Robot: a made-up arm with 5 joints. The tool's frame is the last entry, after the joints. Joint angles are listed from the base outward.
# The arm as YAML. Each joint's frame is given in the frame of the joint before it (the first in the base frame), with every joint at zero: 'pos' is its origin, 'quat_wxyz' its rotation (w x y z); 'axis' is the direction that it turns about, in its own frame. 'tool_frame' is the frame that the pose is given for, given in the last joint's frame.
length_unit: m
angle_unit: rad
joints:
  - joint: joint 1
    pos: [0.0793, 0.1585, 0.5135]
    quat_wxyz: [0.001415, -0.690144, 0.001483, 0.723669]
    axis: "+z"
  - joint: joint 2
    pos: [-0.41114, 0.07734, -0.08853]
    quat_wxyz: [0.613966, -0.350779, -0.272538, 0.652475]
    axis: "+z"
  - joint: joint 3
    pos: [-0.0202, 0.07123, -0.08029]
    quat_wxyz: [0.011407, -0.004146, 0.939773, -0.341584]
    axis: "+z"
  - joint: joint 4
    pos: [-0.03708, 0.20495, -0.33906]
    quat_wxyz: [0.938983, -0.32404, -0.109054, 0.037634]
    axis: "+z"
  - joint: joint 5
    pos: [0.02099, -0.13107, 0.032]
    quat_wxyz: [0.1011, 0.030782, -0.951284, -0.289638]
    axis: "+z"
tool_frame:
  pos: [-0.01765, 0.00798, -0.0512]
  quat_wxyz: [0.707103, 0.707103, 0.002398, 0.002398]
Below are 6 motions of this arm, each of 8 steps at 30 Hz.
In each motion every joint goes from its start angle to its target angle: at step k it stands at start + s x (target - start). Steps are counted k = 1, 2, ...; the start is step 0. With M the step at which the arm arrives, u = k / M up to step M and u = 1 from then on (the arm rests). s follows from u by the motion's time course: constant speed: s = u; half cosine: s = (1 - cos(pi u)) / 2; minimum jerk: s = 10 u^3 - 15 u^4 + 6 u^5.
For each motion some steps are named. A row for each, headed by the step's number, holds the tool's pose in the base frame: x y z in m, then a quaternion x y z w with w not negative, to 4 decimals.
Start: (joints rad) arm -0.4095 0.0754 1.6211 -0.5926 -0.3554
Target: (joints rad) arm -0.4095 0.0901 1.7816 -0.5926 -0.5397
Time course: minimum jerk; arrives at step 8
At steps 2, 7, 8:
2: 0.2128 -0.2318 0.9915 -0.0811 -0.5842 -0.7874 0.1791
7: 0.1930 -0.2212 0.9981 -0.1982 -0.5907 -0.7766 0.0935
8: 0.1927 -0.2210 0.9982 -0.2004 -0.5907 -0.7762 0.0919

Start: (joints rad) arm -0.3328 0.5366 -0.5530 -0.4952 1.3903
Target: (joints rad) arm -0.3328 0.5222 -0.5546 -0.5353 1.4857
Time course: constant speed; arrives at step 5
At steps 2, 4, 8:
2: 0.3937 0.0683 1.0572 0.4799 0.3445 0.4571 0.6649
4: 0.3974 0.0653 1.0585 0.4669 0.3587 0.4692 0.6582
8: 0.3993 0.0638 1.0591 0.4602 0.3657 0.4751 0.6548

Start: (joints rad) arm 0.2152 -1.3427 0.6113 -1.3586 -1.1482
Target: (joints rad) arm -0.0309 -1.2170 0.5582 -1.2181 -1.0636
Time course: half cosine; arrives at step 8
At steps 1, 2, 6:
1: 0.0445 -0.1767 0.9798 -0.1667 -0.5806 -0.7758 0.1823
2: 0.0502 -0.1891 0.9729 -0.1602 -0.5733 -0.7819 0.1851
6: 0.0873 -0.2641 0.9205 -0.1153 -0.5237 -0.8200 0.2003

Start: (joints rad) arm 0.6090 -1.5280 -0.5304 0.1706 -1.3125
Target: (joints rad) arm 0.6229 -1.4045 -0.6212 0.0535 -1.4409
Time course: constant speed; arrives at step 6
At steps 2, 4, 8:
2: 0.3425 0.1431 1.0747 0.0287 0.5622 0.7732 0.2921
4: 0.3487 0.1544 1.0756 0.0215 0.5845 0.7664 0.2655
8: 0.3549 0.1655 1.0763 0.0139 0.6064 0.7582 0.2392

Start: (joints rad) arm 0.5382 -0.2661 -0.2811 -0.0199 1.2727
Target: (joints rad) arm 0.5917 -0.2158 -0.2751 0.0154 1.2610
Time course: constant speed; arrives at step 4
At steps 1, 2, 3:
1: 0.4226 0.3919 1.0173 0.5542 -0.0784 -0.0590 0.8266
2: 0.4225 0.4031 1.0118 0.5477 -0.0794 -0.0583 0.8309
3: 0.4222 0.4141 1.0060 0.5411 -0.0803 -0.0575 0.8351

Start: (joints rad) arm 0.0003 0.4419 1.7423 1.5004 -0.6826
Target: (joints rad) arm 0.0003 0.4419 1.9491 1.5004 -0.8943
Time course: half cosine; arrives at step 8
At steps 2, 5, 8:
2: 0.4334 -0.0332 1.2209 0.0749 0.4090 0.3570 0.8365
5: 0.4018 -0.0487 1.2236 0.1091 0.3401 0.3070 0.8821
8: 0.3833 -0.0559 1.2246 0.1258 0.2989 0.2770 0.9045

